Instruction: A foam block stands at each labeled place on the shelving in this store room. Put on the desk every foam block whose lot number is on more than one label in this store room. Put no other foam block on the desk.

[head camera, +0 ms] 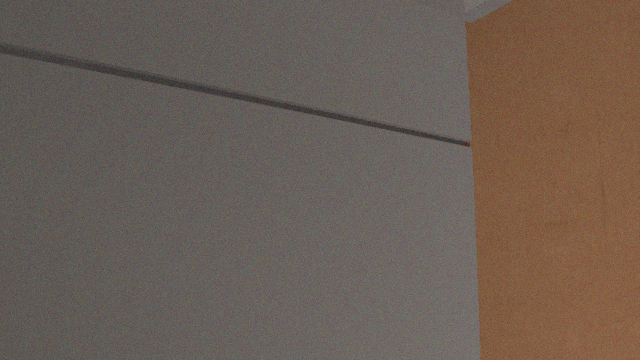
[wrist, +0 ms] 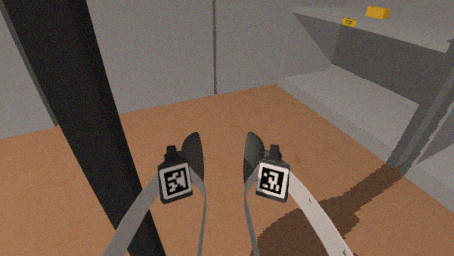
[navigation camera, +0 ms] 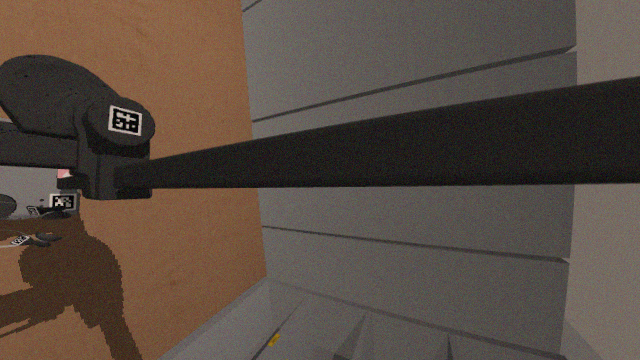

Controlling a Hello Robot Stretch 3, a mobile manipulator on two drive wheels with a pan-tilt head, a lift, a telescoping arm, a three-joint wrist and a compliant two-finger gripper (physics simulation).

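Frame: origin at the robot's base, x left, y down, z back, level; centimetres.
Where they show: gripper, fingertip midpoint: (wrist: 222,149) (navigation camera: 65,226).
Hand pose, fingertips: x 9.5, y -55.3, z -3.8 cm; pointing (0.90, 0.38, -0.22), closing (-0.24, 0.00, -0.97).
Each offset is from my fingertips to the centre of the thing. "spot": to the spot under its first point. Level surfaces: height alone.
My gripper (wrist: 222,149) is open, with nothing between its two fingers, above the brown floor. One yellow foam block @[dx +79.5, dy -0.3, dz -101.0 cm] (wrist: 377,12) stands on a shelf board at the upper right of the wrist view, well beyond the gripper and to its right. A yellow label @[spot: dx +73.8, dy +3.5, dz -79.2 cm] (wrist: 349,22) is on the front edge of that board; its number is too small to read. A yellow label (navigation camera: 273,340) shows on a shelf edge at the bottom of the navigation view, also unreadable. No foam block shows in the head view. The desk does not show in these views.
Grey shelving (wrist: 345,131) stands at the right in the wrist view. A grey wall (head camera: 240,225) (navigation camera: 410,215) (wrist: 165,50) with dark seams meets the brown floor @[dy +55.3 cm] (head camera: 560,175) (navigation camera: 200,215) (wrist: 225,115). My black arm (navigation camera: 400,140) crosses the navigation view. Shadows lie on the floor.
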